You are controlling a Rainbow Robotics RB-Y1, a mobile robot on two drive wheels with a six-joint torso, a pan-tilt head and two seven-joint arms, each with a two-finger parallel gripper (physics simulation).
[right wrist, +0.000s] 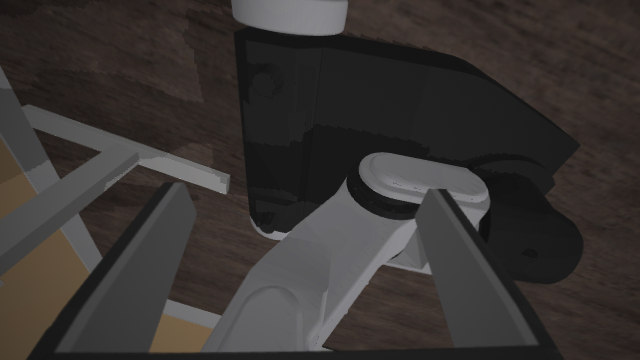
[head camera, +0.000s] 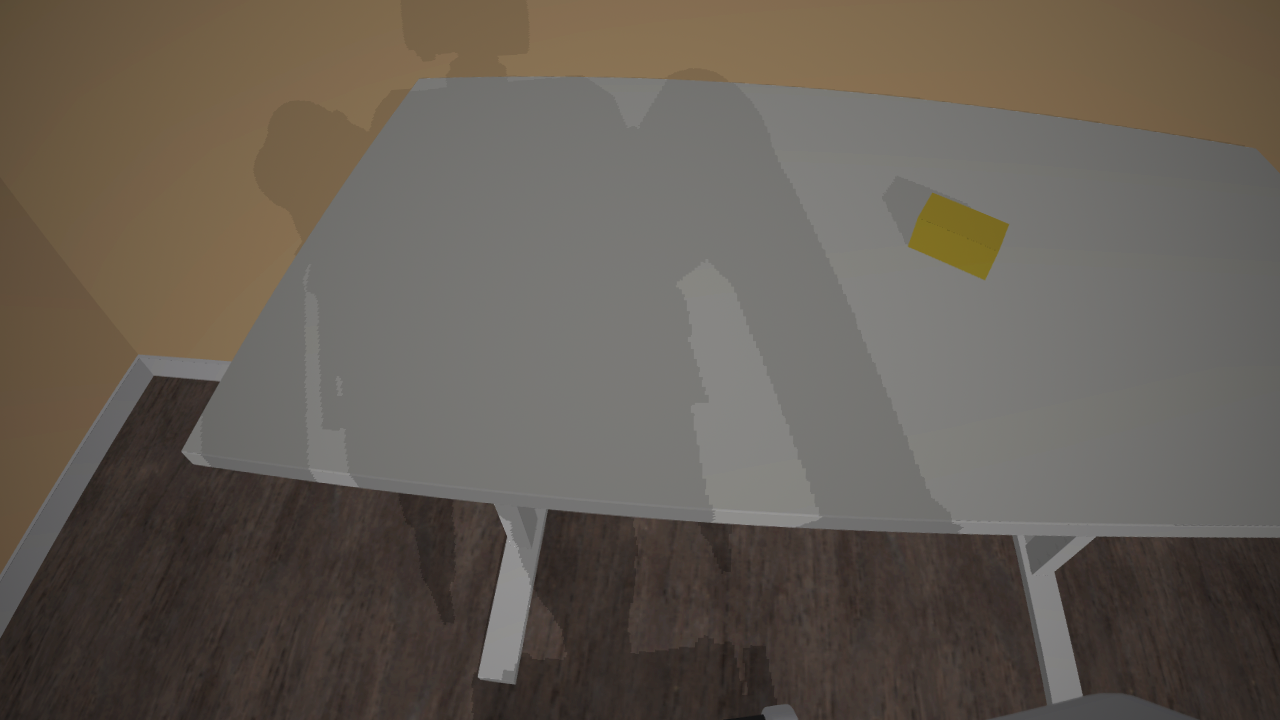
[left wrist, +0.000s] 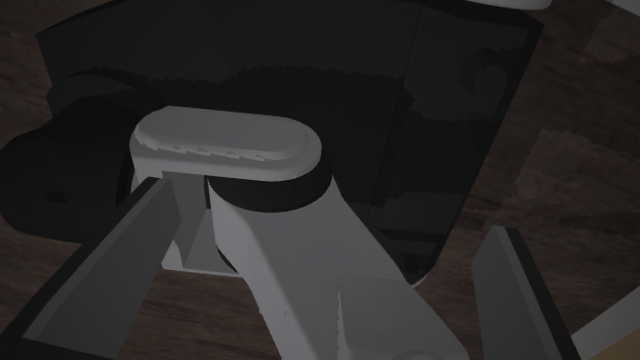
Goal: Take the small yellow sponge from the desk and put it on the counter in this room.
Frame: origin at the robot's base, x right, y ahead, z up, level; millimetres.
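Seen in the pictures: left gripper, between the fingertips: (left wrist: 325, 222); right gripper, between the fingertips: (right wrist: 309, 200).
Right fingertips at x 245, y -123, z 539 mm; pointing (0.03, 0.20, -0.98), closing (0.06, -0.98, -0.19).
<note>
A point is followed by its place in that frame.
The small yellow sponge (head camera: 957, 236) {y 402, x 404, z 993 mm} lies on the right part of the light grey desk (head camera: 537, 313) {y 364, x -73, z 951 mm} in the head view, towards the wall side. My left gripper (left wrist: 325, 222) {y -177, x -229, z 534 mm} is open, with my own base and the floor showing beyond its fingers. My right gripper (right wrist: 309, 200) {y -123, x 245, z 539 mm} is open too, with my base, part of my body and the floor beyond its fingers. Neither gripper shows in the head view, and the sponge shows in neither wrist view. The counter does not show in these views.
A tan wall (head camera: 895, 44) {y 840, x 491, z 1032 mm} stands behind the desk, and another meets it at the left. White desk legs (head camera: 512, 608) (right wrist: 65, 200) {y 536, x -209, z 272 mm} stand on the dark wood floor (head camera: 313, 608) {y 405, x -742, z 1 mm}. My black wheeled base (left wrist: 310, 100) {y -190, x -89, z 170 mm} (right wrist: 360, 100) {y -154, x 150, z 169 mm} stands on the floor.
</note>
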